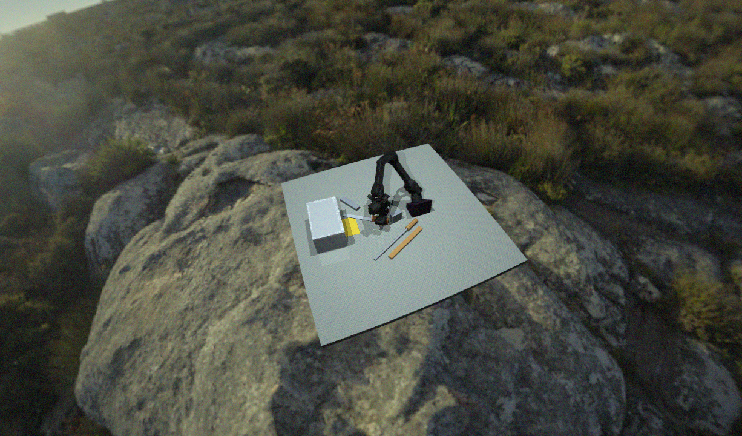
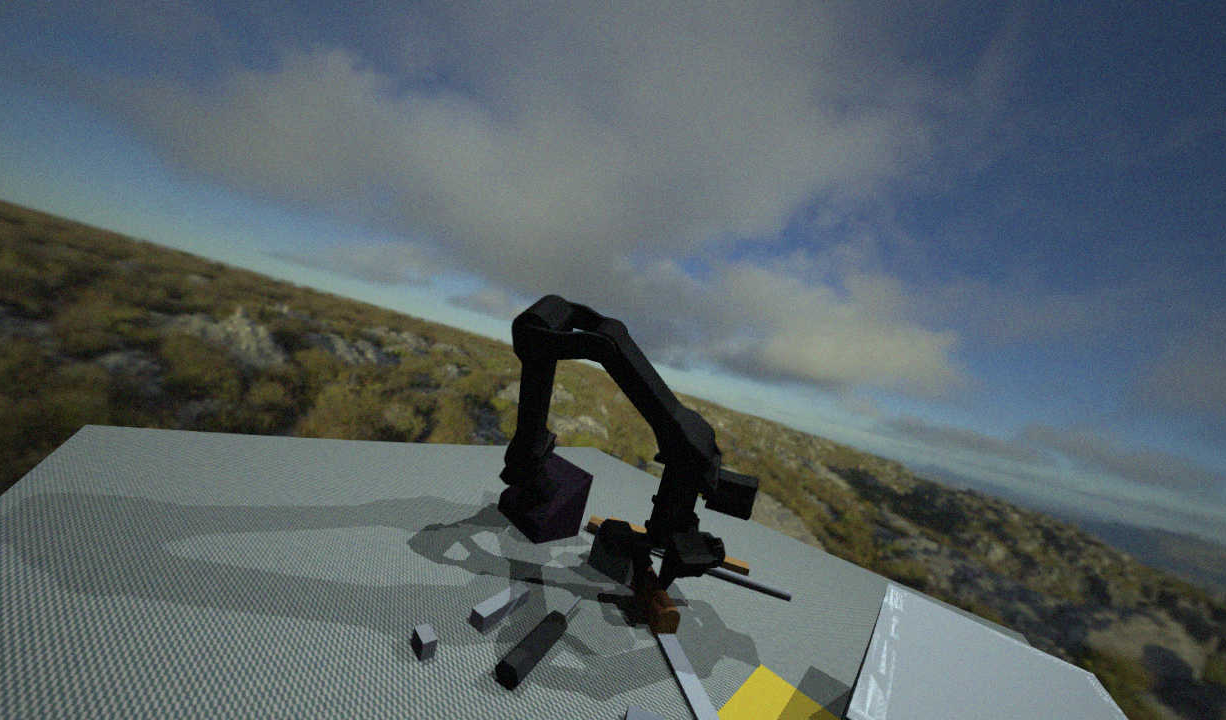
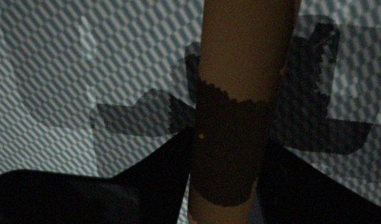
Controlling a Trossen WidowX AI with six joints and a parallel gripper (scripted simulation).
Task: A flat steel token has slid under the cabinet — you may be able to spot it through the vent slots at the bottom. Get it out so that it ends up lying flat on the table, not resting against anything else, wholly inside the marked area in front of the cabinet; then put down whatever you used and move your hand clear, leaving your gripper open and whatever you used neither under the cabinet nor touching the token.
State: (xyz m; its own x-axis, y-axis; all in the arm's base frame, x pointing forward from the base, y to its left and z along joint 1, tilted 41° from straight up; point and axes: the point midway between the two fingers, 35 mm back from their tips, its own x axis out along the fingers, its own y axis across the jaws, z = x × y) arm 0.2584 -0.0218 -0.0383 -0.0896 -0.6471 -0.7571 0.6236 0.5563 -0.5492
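My gripper tip is now 80 mm past the grey block, 20 mm to the right of it and 20 mm below it. Also, from my gripper tip: grey bar (200 mm to the right, 90 mm behind); then small grey cube (300 mm to the right, 90 mm behind); then wooden stick (210 mm to the left, 60 mm behind).
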